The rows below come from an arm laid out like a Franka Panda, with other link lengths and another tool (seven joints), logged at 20 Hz.
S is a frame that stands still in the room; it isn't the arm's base.
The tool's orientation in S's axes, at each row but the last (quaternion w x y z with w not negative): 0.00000, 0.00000, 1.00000, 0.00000; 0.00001, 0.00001, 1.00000, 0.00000; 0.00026, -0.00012, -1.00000, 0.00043; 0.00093, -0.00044, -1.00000, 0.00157; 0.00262, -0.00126, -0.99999, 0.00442; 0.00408, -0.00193, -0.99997, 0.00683; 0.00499, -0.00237, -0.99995, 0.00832; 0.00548, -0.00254, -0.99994, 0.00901; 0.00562, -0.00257, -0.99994, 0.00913
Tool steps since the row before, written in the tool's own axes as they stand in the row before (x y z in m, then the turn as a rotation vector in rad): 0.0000, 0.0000, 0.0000, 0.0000, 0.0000, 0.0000; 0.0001, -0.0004, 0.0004, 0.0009, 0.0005, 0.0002; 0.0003, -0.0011, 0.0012, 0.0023, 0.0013, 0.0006; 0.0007, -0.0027, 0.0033, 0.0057, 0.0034, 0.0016; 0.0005, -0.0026, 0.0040, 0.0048, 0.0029, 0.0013; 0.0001, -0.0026, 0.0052, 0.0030, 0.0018, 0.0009; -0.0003, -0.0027, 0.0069, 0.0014, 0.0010, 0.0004; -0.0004, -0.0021, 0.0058, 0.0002, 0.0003, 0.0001; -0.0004, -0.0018, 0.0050, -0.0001, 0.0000, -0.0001
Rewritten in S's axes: 0.0000, 0.0000, 0.0000, 0.0000, 0.0000, 0.0000; -0.0001, -0.0004, -0.0004, -0.0009, 0.0005, -0.0002; -0.0003, -0.0011, -0.0012, -0.0023, 0.0013, -0.0006; -0.0007, -0.0027, -0.0033, -0.0057, 0.0034, -0.0016; -0.0005, -0.0026, -0.0040, -0.0048, 0.0029, -0.0013; -0.0002, -0.0027, -0.0052, -0.0030, 0.0018, -0.0009; 0.0002, -0.0028, -0.0069, -0.0014, 0.0010, -0.0004; 0.0003, -0.0022, -0.0058, -0.0002, 0.0003, -0.0001; 0.0003, -0.0019, -0.0050, 0.0001, 0.0000, 0.0001
